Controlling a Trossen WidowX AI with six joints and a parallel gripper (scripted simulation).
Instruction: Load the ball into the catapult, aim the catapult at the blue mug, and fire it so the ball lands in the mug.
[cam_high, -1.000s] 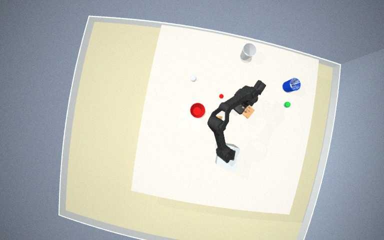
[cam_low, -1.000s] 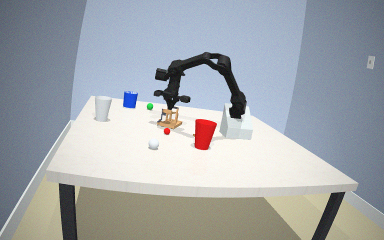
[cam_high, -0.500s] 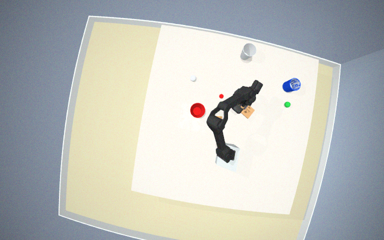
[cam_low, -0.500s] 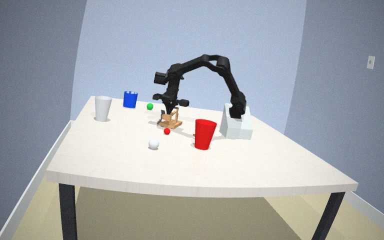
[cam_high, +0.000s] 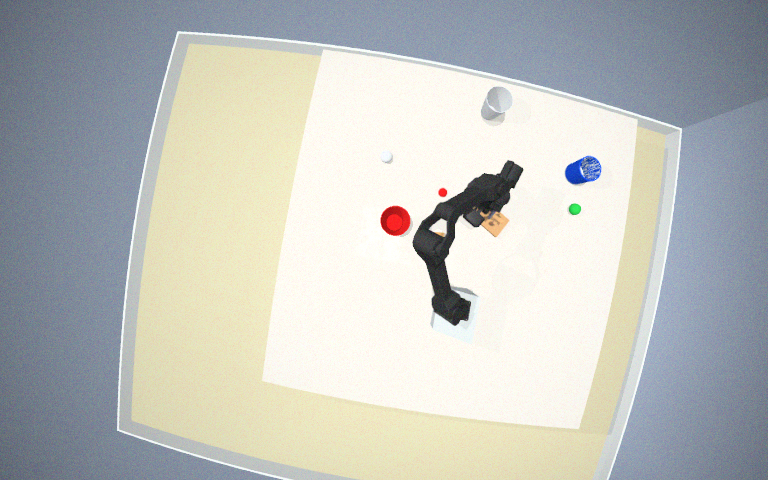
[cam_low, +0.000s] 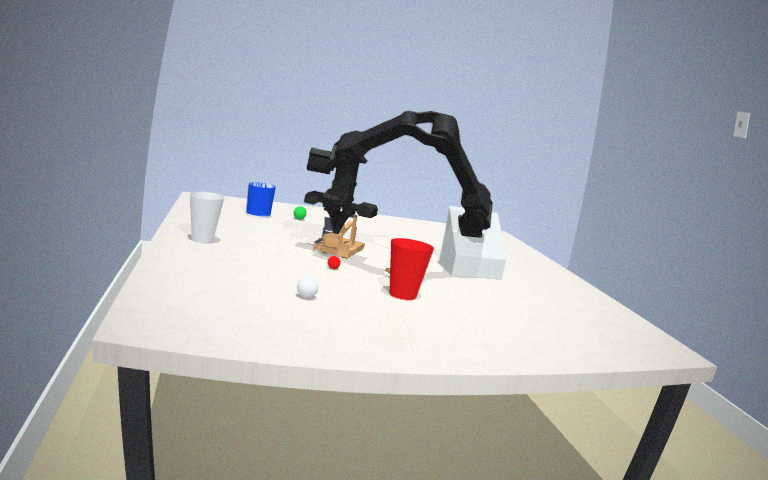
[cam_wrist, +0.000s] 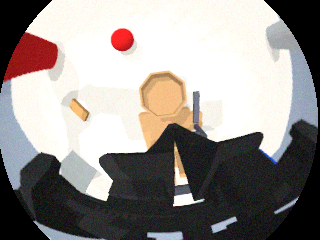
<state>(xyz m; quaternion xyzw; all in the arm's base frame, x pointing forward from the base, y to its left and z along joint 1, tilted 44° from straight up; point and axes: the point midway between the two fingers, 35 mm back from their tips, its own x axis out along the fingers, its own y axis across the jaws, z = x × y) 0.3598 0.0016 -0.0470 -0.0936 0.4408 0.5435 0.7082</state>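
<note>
My gripper tip is now 2 cm to the left of the catapult. From my gripper tip the other things lie so: small tan block (13 cm behind, 12 cm to the left, 5 cm below); then red ball (2 cm ahead, 13 cm to the left, 3 cm below); then red cup (11 cm behind, 28 cm to the left, 2 cm below).
</note>
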